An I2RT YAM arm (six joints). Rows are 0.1 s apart.
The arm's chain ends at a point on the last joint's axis. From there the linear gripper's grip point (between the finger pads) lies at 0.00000 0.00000 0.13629 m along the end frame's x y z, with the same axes.
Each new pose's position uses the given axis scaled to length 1; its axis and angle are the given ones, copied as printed.
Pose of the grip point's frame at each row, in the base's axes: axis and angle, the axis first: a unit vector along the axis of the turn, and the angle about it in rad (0 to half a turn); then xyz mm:
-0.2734, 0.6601, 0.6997, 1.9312, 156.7, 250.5, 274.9
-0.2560, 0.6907, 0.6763, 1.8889, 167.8, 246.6, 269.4
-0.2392, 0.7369, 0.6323, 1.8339, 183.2, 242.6, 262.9
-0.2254, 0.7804, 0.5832, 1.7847, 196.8, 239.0, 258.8
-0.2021, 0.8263, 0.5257, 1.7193, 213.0, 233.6, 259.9
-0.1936, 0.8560, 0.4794, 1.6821, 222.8, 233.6, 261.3
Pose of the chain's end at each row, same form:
-0.2734, 0.6601, 0.6997, 1.9312, 107.8, 130.5, 232.7
-0.2560, 0.6907, 0.6763, 1.8889, 109.4, 129.9, 230.2
-0.2392, 0.7369, 0.6323, 1.8339, 112.2, 131.1, 229.7
-0.2254, 0.7804, 0.5832, 1.7847, 114.6, 133.8, 231.5
-0.2021, 0.8263, 0.5257, 1.7193, 118.2, 138.4, 236.8
-0.1936, 0.8560, 0.4794, 1.6821, 120.9, 145.2, 241.6

